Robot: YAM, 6 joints.
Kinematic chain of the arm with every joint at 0, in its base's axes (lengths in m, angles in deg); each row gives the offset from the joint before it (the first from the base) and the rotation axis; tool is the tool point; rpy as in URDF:
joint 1: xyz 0 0 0.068 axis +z
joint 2: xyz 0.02 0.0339 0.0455 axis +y
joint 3: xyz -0.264 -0.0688 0 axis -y
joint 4: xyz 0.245 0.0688 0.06 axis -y
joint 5: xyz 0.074 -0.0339 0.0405 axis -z
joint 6: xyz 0.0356 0 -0.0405 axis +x
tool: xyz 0 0 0 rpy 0 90 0
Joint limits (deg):
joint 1: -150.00..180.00
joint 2: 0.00..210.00
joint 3: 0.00..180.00
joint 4: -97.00..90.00
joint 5: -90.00..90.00
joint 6: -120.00..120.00
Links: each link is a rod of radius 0.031 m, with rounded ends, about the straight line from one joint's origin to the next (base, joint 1, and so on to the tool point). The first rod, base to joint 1, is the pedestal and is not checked.
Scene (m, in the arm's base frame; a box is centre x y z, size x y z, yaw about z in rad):
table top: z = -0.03
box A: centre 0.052 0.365 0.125 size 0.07 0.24 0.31 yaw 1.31
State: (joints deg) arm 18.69 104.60 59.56 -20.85 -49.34 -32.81
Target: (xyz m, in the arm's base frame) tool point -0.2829 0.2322 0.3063
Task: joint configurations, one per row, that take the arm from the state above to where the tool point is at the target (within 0.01 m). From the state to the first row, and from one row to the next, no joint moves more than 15 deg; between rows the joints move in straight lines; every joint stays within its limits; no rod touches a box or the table.
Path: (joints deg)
1: 18.89 92.22 60.85 -11.98 -57.47 -41.06
2: 19.09 79.84 62.14 -3.11 -65.60 -49.31
3: 19.29 67.46 63.42 5.76 -73.74 -57.56
4: 19.48 55.08 64.71 14.62 -81.87 -65.82
5: 19.68 42.70 66.00 23.49 -90.00 -74.07
6: 34.22 49.03 67.19 18.51 -85.75 -68.91
7: 48.76 55.37 68.38 13.53 -81.50 -63.75
8: 63.30 61.70 69.57 8.56 -77.25 -58.60
9: 77.84 68.04 70.76 3.58 -73.00 -53.44
10: 92.38 74.37 71.95 -1.40 -68.75 -48.28
11: 106.92 80.70 73.14 -6.38 -64.50 -43.12
12: 121.46 87.04 74.33 -11.36 -60.25 -37.97
13: 136.00 93.37 75.52 -16.34 -56.00 -32.81

